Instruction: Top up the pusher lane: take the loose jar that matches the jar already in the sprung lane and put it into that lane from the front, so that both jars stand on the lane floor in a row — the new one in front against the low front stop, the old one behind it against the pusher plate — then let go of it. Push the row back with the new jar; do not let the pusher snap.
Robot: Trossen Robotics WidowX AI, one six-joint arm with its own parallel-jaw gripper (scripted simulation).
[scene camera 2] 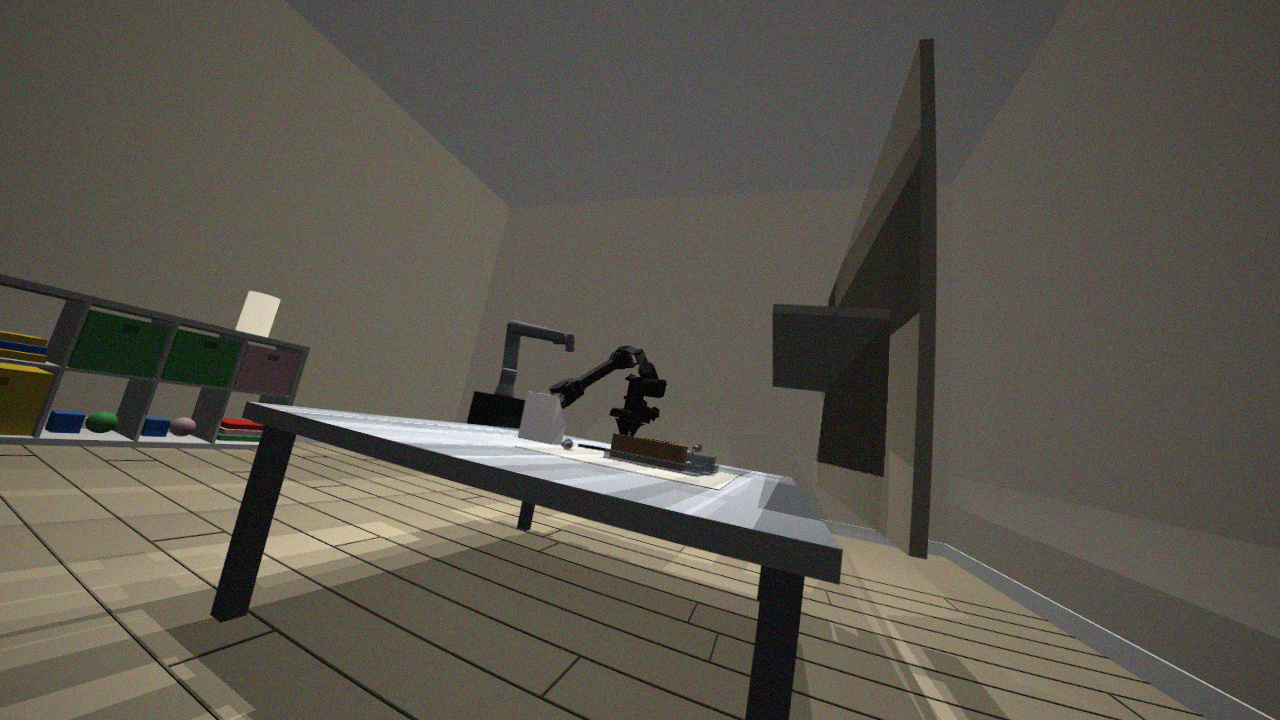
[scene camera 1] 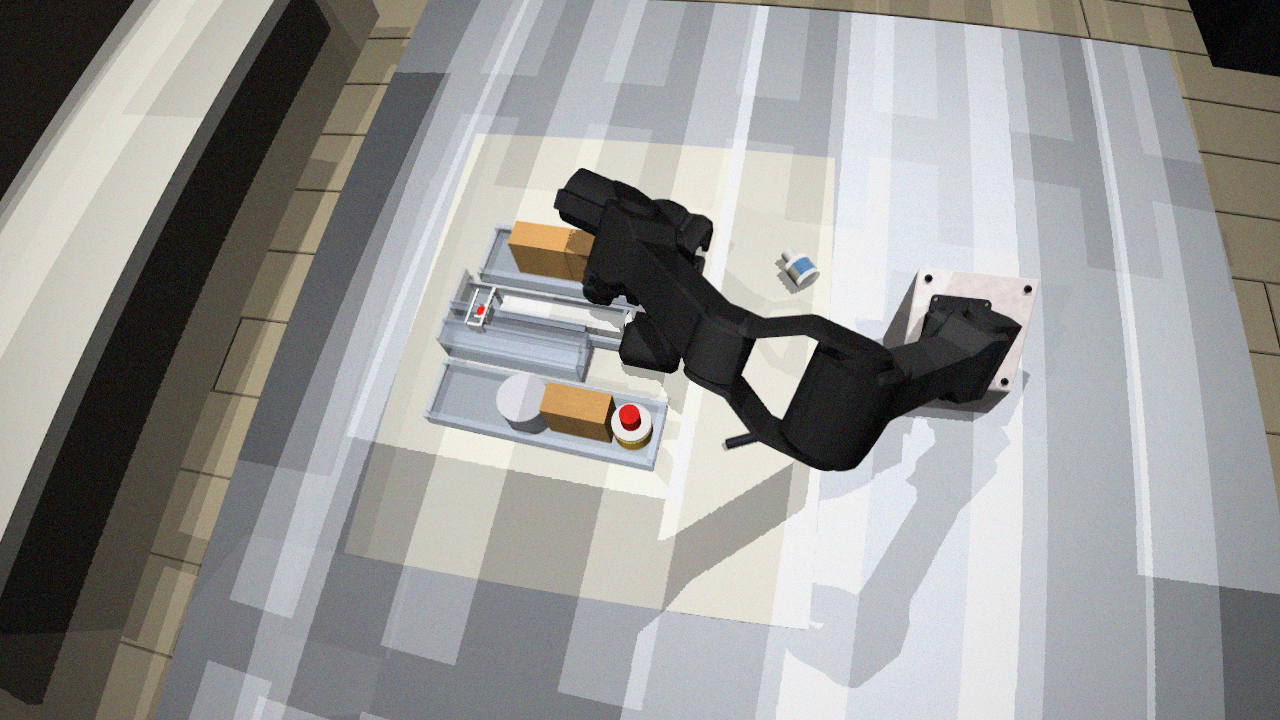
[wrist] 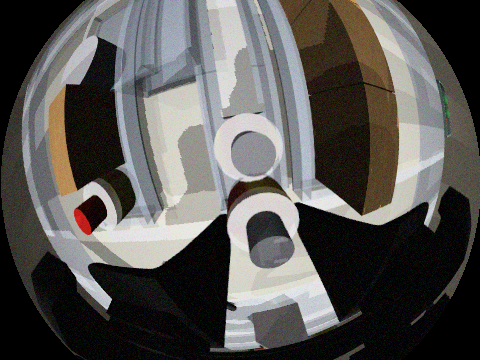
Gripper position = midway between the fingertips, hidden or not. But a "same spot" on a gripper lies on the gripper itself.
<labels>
my gripper: scene camera 2 626,442; scene camera 1; wrist
same spot on my gripper: [scene camera 1: 640,316] = [wrist: 148,294]
</labels>
